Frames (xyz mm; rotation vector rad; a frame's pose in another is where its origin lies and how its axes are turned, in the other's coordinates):
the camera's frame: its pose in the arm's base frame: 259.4 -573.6 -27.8 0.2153 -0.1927 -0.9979
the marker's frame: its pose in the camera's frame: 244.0 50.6 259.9 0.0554 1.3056 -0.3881
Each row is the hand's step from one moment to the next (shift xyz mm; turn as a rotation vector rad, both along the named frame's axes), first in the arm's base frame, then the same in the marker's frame.
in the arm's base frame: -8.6 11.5 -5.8 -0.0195 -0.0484 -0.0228
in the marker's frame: 1.7 -6.1 -14.1 0.0296 -0.0328 0.0359
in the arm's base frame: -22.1 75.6 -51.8 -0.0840 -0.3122 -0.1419
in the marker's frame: 29.9 -8.0 -89.0 0.1924 -0.1710 0.2417
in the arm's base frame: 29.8 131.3 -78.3 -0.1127 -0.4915 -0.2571
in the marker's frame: 51.2 53.1 -137.2 0.3383 -0.2537 0.3762
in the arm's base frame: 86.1 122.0 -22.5 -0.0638 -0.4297 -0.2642
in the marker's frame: 8.1 110.6 -102.5 0.3391 -0.1922 0.3265
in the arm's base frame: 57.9 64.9 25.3 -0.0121 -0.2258 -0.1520
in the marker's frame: -29.7 74.2 -42.7 0.1942 -0.0816 0.1728
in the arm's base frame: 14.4 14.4 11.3 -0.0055 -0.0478 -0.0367
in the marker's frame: -11.8 18.5 -7.7 0.0450 -0.0206 0.0348
